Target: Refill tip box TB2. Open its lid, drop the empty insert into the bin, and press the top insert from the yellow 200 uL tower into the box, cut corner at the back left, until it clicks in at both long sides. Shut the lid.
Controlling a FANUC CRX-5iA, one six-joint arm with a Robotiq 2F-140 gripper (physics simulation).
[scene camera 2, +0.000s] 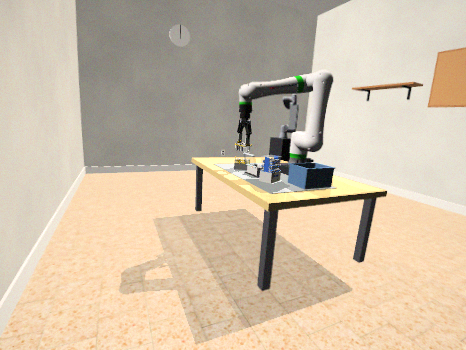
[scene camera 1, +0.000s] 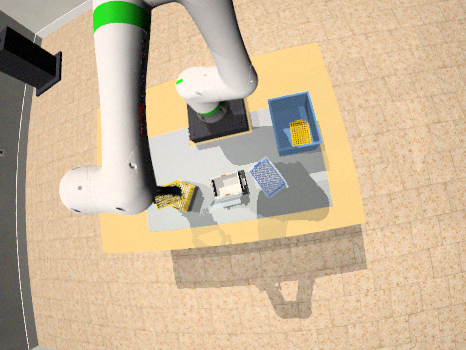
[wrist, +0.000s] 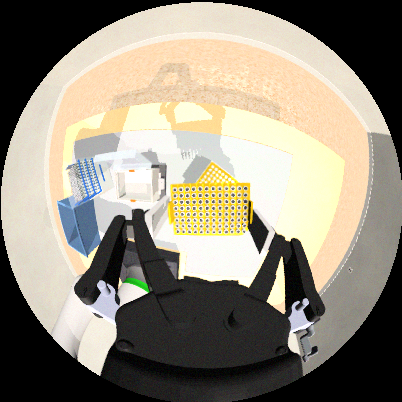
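My gripper [scene camera 1: 169,191] [scene camera 2: 243,143] [wrist: 209,211] is shut on a yellow insert full of tips [scene camera 2: 240,145] [wrist: 210,205], held level by its two short ends. It hangs above the yellow tower [scene camera 1: 186,194] [scene camera 2: 241,165] [wrist: 215,173], apart from it and turned relative to it in the wrist view. Tip box TB2 [scene camera 1: 229,186] [wrist: 137,185] stands beside the tower, its white inside showing. Its clear lid [scene camera 1: 227,203] [wrist: 122,158] is open towards the front table edge. Another yellow insert [scene camera 1: 300,133] lies in the blue bin [scene camera 1: 274,125] [scene camera 2: 310,176] [wrist: 80,227]. The cut corner cannot be made out.
A blue tip tower [scene camera 1: 268,177] [scene camera 2: 271,165] [wrist: 85,180] stands between TB2 and the bin, close to the box. The robot's dark base plate [scene camera 1: 220,132] is behind TB2. A grey mat [scene camera 1: 175,150] lies under these things on the yellow table [scene camera 1: 130,242] [scene camera 2: 235,183].
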